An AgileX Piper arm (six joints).
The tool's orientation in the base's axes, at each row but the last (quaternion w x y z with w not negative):
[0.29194 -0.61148 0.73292 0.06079]
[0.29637 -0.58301 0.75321 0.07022]
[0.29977 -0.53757 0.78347 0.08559]
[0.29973 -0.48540 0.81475 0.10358]
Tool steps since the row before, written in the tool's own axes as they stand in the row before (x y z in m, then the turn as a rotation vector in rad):
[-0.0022 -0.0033 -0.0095 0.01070 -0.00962 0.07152]
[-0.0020 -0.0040 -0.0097 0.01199 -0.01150 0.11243]
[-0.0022 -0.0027 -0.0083 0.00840 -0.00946 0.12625]
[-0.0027 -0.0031 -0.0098 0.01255 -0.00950 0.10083]
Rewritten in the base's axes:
[-0.0001 -0.0032 0.0098 0.03338 0.02034 -0.06160]
[0.0004 -0.0039 0.0099 0.04984 0.03715 -0.09515]
[-0.0002 -0.0031 0.0084 0.05410 0.04712 -0.10465]
[-0.0002 -0.0041 0.0098 0.04283 0.03239 -0.08678]

